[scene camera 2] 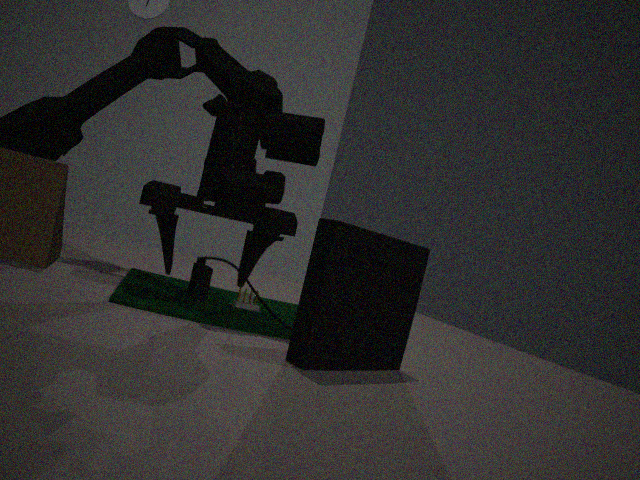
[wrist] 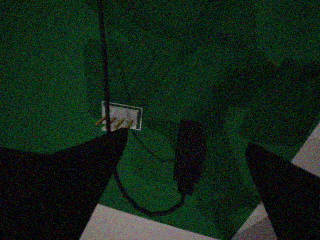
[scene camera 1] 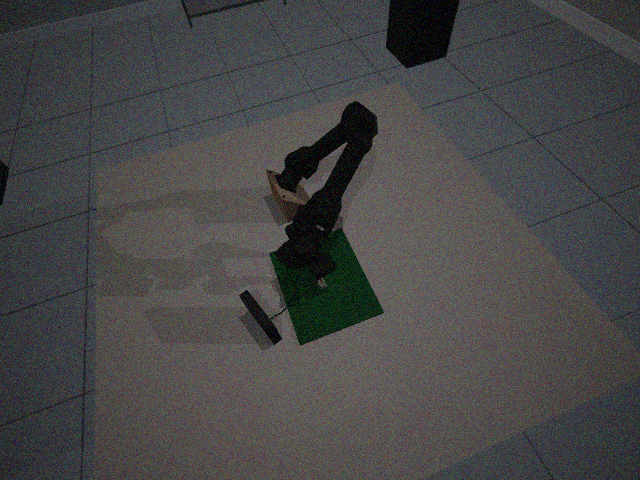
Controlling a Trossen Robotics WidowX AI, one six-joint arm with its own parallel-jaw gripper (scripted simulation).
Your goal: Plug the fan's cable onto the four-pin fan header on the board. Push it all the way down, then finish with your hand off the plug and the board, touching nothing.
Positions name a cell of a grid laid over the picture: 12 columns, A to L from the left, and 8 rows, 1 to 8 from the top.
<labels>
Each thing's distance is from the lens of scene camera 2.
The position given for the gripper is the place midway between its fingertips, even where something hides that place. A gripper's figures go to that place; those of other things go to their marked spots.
gripper (scene camera 2: D5): 54 cm
black plug (scene camera 2: D5): 54 cm
</labels>
